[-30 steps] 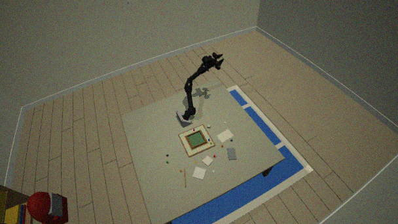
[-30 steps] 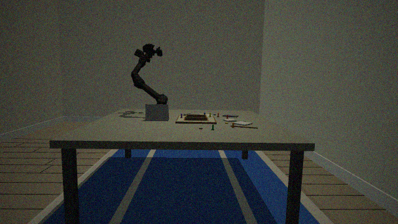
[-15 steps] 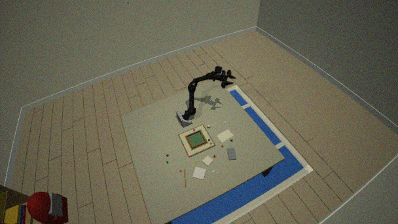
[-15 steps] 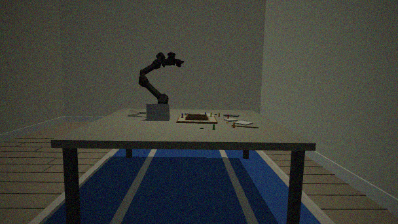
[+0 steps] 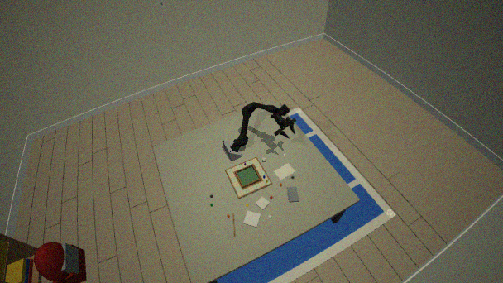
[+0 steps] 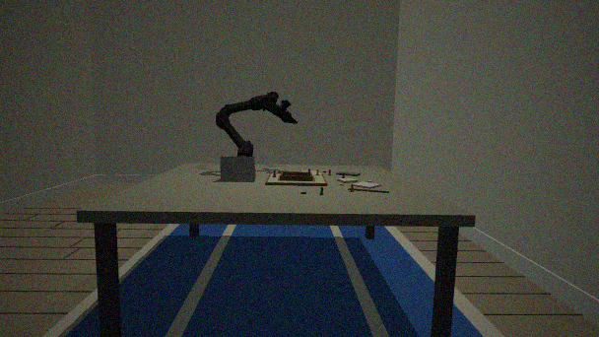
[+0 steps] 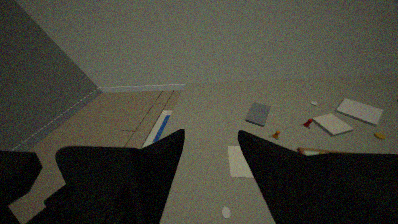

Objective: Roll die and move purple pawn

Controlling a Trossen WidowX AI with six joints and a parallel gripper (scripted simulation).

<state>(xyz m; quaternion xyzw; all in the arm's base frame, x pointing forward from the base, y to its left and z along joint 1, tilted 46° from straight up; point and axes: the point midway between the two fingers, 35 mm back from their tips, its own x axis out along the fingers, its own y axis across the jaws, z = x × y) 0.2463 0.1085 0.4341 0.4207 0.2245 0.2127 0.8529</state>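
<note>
The grey die lies 27 cm below my gripper tip, 20 cm to the right of it and 8 cm behind it. From my gripper tip the other things lie so: grey card: 30 cm ahead, 28 cm below, 15 cm to the right; then blue pawn: 28 cm to the right, 26 cm below, 8 cm ahead; then purple pawn: 36 cm to the right, 26 cm below, 10 cm behind.
</note>
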